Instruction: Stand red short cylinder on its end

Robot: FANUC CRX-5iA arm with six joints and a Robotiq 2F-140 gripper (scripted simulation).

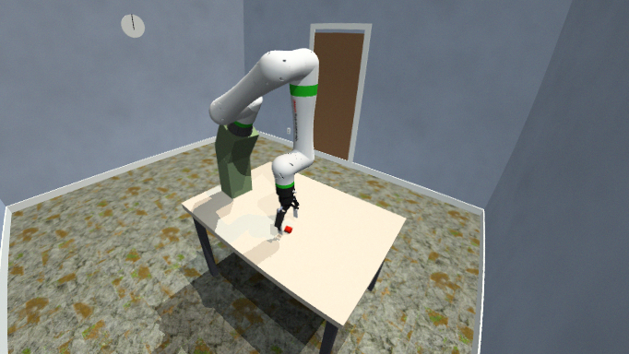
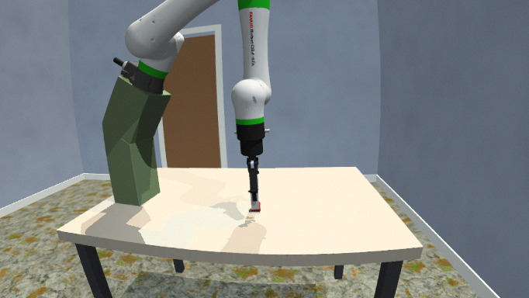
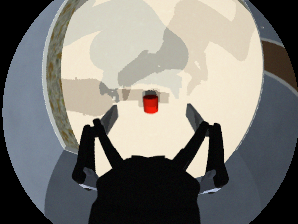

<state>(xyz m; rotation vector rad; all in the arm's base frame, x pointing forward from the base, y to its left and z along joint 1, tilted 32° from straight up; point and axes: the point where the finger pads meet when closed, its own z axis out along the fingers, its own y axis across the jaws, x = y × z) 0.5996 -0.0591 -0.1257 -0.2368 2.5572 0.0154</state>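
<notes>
Now: the red short cylinder 4 cm below my hand.
</notes>
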